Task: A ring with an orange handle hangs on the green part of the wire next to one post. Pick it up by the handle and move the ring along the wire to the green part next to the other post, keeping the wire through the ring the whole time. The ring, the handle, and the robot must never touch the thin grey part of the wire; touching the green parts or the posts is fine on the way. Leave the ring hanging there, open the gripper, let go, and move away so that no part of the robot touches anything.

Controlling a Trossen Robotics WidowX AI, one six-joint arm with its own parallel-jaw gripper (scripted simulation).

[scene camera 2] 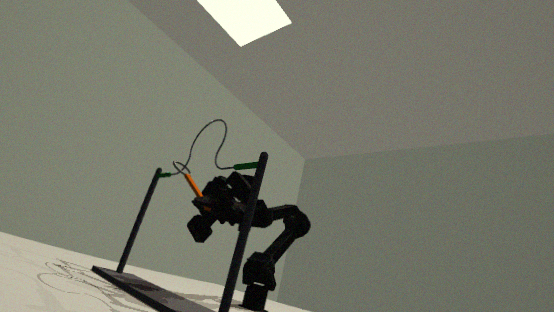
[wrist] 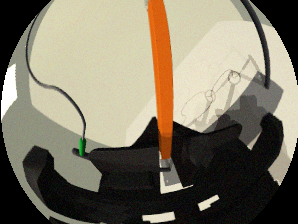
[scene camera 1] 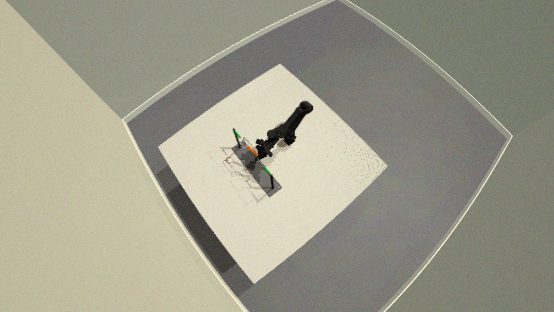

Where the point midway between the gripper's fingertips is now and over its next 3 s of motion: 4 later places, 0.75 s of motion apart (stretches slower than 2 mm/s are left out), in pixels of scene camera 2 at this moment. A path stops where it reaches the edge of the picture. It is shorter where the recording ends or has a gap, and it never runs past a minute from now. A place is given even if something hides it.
My gripper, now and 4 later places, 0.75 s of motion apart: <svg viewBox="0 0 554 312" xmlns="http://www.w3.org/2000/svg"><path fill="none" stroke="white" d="M193 201L226 173L235 147L235 144L232 153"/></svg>
